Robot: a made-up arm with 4 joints.
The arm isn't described. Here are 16 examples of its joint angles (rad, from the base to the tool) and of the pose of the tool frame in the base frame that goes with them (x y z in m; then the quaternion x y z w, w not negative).
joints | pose
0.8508 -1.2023 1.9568 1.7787 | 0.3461 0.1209 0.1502 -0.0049 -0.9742 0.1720 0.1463
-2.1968 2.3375 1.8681 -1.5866 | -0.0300 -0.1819 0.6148 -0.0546 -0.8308 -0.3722 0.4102
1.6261 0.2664 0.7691 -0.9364 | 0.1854 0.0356 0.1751 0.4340 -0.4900 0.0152 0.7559
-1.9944 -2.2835 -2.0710 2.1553 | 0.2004 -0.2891 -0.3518 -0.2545 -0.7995 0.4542 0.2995
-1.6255 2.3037 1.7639 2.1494 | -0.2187 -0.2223 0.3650 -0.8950 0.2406 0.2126 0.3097
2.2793 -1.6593 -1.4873 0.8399 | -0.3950 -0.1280 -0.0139 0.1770 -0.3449 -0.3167 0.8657
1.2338 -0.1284 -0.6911 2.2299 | -0.2965 0.0475 0.0918 -0.5778 -0.0151 0.5912 0.5625
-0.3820 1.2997 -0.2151 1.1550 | -0.0087 0.0826 0.2116 0.0726 0.0559 0.9395 0.3302
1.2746 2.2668 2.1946 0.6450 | 0.0071 -0.1793 -0.4423 0.2232 0.4874 0.7289 0.4259
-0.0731 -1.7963 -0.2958 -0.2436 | -0.1141 -0.1669 0.2467 -0.1359 0.1221 -0.8384 0.5136
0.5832 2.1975 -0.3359 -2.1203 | -0.1239 0.1531 0.2580 0.0779 -0.4164 0.0631 0.9036
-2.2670 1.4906 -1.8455 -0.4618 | 0.5989 0.2169 0.1189 0.0799 0.1964 0.5304 0.8208
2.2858 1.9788 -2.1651 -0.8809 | 0.0961 -0.0407 -0.6668 0.2742 0.7269 0.0113 0.6295
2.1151 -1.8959 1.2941 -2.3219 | 0.2756 -0.1037 0.2882 -0.8861 -0.4188 -0.1769 0.0898
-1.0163 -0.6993 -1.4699 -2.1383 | 0.5430 0.1438 0.1911 -0.7974 -0.3314 -0.3953 0.3131
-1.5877 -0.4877 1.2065 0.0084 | -0.2117 0.0643 -0.1146 0.2462 0.4728 -0.5292 0.6602
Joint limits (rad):
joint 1: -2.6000..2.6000
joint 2: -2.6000..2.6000
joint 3: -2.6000..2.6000
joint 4: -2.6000..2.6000
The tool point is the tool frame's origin. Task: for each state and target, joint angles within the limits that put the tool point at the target. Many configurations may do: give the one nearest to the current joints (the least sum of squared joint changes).
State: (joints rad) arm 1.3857 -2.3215 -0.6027 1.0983
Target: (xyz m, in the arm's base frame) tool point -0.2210 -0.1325 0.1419
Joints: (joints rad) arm 0.9730 -2.0362 -0.5771 0.7354
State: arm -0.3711 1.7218 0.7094 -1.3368
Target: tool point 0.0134 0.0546 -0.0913
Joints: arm -0.7537 1.2665 0.4118 -1.9421
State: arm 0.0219 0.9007 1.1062 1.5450
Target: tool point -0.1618 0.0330 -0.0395
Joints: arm -0.2814 1.3318 0.8350 1.8684
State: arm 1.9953 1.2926 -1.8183 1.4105
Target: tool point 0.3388 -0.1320 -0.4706
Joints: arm 2.5513 1.8450 -2.4970 1.9128
